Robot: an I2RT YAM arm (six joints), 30 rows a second.
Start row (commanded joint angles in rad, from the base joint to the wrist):
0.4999 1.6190 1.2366 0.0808 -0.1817 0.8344
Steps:
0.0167 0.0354 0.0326 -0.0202 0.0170 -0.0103
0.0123 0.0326 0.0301 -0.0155 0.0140 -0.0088
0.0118 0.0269 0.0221 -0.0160 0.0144 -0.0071
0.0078 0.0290 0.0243 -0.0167 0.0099 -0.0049
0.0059 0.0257 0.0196 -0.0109 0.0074 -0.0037
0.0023 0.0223 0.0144 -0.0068 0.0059 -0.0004
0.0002 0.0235 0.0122 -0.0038 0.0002 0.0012
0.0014 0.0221 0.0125 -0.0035 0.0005 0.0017
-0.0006 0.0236 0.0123 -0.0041 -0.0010 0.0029
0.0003 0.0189 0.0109 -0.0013 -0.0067 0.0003
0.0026 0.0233 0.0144 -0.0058 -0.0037 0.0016
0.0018 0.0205 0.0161 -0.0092 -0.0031 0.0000
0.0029 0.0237 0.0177 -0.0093 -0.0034 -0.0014
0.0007 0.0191 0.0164 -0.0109 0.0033 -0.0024
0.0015 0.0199 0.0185 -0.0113 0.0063 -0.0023
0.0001 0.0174 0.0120 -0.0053 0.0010 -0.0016
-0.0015 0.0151 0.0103 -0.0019 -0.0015 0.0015
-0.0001 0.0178 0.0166 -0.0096 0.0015 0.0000
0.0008 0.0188 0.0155 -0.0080 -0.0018 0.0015
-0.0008 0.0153 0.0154 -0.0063 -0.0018 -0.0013
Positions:
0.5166 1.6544 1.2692 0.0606 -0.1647 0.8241
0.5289 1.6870 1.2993 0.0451 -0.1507 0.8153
0.5407 1.7139 1.3214 0.0291 -0.1363 0.8082
0.5485 1.7429 1.3457 0.0124 -0.1264 0.8033
0.5544 1.7686 1.3653 0.0015 -0.1190 0.7996
0.5567 1.7909 1.3797 -0.0053 -0.1131 0.7992
0.5569 1.8144 1.3919 -0.0091 -0.1129 0.8004
0.5583 1.8365 1.4044 -0.0126 -0.1124 0.8021
0.5577 1.8601 1.4167 -0.0167 -0.1134 0.8050
0.5580 1.8790 1.4276 -0.0180 -0.1201 0.8053
0.5606 1.9023 1.4420 -0.0238 -0.1238 0.8069
0.5624 1.9228 1.4581 -0.0330 -0.1269 0.8069
0.5653 1.9465 1.4758 -0.0423 -0.1303 0.8055
0.5660 1.9656 1.4922 -0.0532 -0.1270 0.8031
0.5675 1.9855 1.5107 -0.0645 -0.1207 0.8008
0.5676 2.0029 1.5227 -0.0698 -0.1197 0.7992
0.5661 2.0180 1.5330 -0.0717 -0.1212 0.8007
0.5660 2.0358 1.5496 -0.0813 -0.1197 0.8007
0.5668 2.0546 1.5651 -0.0893 -0.1215 0.8022
0.5660 2.0699 1.5805 -0.0956 -0.1233 0.8009

